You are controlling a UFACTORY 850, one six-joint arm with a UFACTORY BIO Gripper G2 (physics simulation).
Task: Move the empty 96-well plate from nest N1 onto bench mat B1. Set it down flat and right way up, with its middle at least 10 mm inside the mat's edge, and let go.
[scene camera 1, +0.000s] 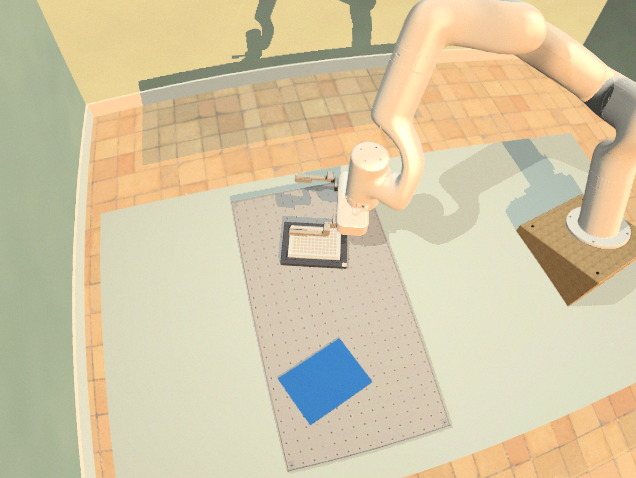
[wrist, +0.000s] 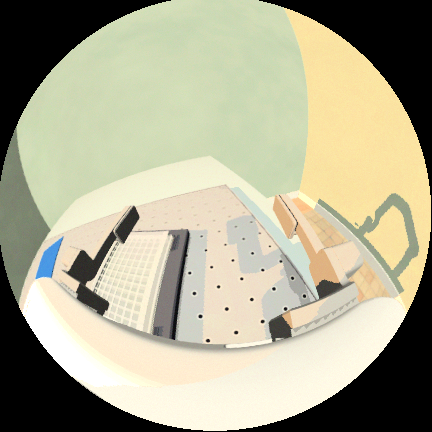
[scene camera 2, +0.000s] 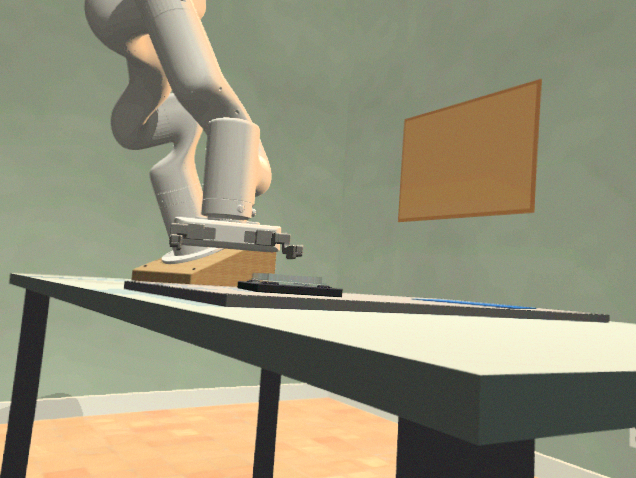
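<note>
The white 96-well plate [scene camera 1: 314, 247] [scene camera 2: 287, 279] [wrist: 131, 280] sits flat in the dark nest N1 [scene camera 1: 284, 252] [scene camera 2: 308, 291] [wrist: 172, 285]. The blue mat B1 [scene camera 1: 324, 381] [scene camera 2: 478, 303] [wrist: 48, 260] lies flat, turned at an angle to the nest. My gripper [scene camera 1: 298, 204] [scene camera 2: 234, 246] [wrist: 207, 220] is wide open with nothing between its fingers. It hangs above the board, off to the plate's far side in scene camera 1. One finger overlaps the plate's far edge in that view, and scene camera 2 shows a gap of height between them. The other finger reaches past the board's far edge.
The perforated board [scene camera 1: 359, 308] [scene camera 2: 411, 309] [wrist: 220, 310] carries the nest and the mat. It lies on the pale table [scene camera 1: 169, 318] [scene camera 2: 411, 344]. The wooden wedge under the arm's base [scene camera 1: 560, 272] [scene camera 2: 241, 269] stands at the right in scene camera 1.
</note>
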